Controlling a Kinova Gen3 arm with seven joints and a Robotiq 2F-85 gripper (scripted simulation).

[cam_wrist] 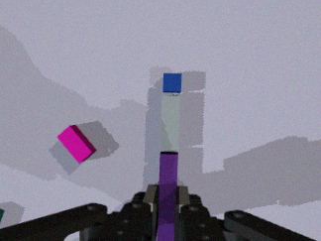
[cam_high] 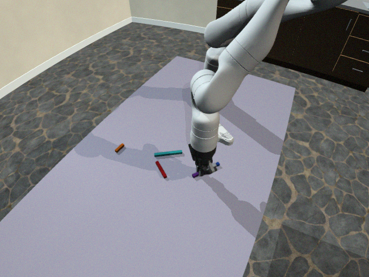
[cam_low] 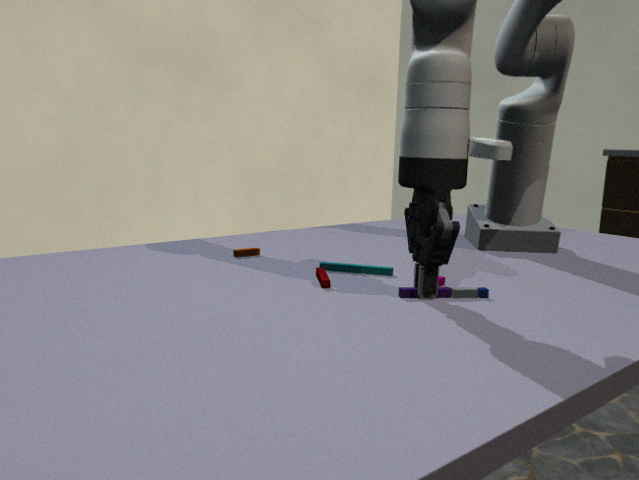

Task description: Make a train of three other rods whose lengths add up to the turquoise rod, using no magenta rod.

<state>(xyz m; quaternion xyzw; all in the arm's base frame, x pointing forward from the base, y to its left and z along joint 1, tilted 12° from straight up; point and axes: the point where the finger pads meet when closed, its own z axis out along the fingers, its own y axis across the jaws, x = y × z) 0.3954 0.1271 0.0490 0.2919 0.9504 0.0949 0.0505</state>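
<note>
Right now my hand is 10 mm above the purple rod. Also, from my hand: blue rod 60 mm behind, 40 mm to the left, 20 mm below; grey rod 40 mm behind, 30 mm to the left, 20 mm below; magenta rod 60 mm behind, 30 mm to the right, 20 mm below.
</note>
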